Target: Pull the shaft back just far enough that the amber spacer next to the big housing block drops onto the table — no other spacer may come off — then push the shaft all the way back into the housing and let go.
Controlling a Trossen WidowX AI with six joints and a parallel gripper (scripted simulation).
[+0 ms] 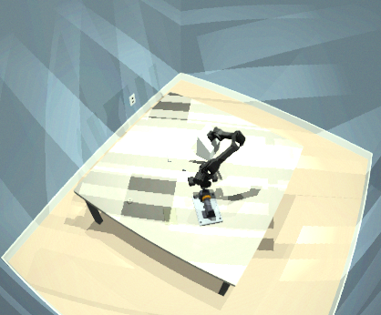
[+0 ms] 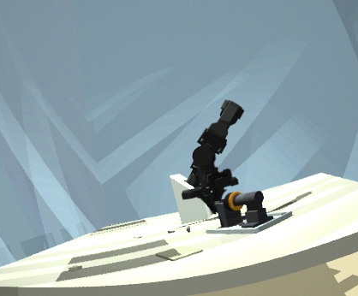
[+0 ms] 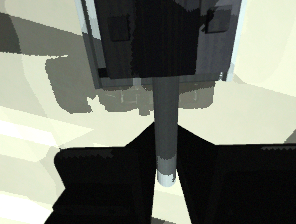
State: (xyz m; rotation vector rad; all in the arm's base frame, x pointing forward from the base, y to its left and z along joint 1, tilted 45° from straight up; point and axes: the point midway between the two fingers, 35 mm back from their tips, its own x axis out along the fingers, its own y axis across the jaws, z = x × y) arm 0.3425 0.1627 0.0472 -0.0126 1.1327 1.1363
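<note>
The grey shaft is 50 mm ahead of my gripper tip, 50 mm to the left of it and 30 mm above it. Round my gripper tip: flat pale patch: 280 mm ahead, 60 mm to the right, 40 mm below; then amber spacer: 80 mm ahead, 80 mm to the left, 30 mm above.
</note>
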